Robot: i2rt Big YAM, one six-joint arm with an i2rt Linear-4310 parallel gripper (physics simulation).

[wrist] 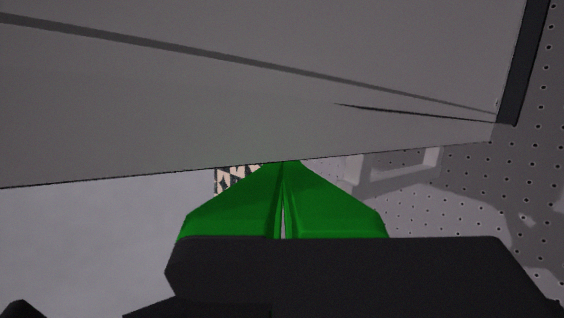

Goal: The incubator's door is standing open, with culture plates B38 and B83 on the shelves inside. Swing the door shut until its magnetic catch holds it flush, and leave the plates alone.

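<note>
A broad grey panel of the incubator fills the upper part of the wrist view, with a dark strip along its right end. I cannot tell for certain whether this face is the door or the body. A pale bracket-like handle shows below the panel's lower edge, right of the fingers, partly hidden. My gripper is shut and empty; its green fingertips meet the panel's lower edge in the view, and contact cannot be told. The door's catch and plates B38 and B83 do not show.
A perforated surface lies below and right of the panel, with shadows across it. A small piece of black-and-cream patterned surface shows left of the fingertips. A plain pale grey surface lies at the lower left.
</note>
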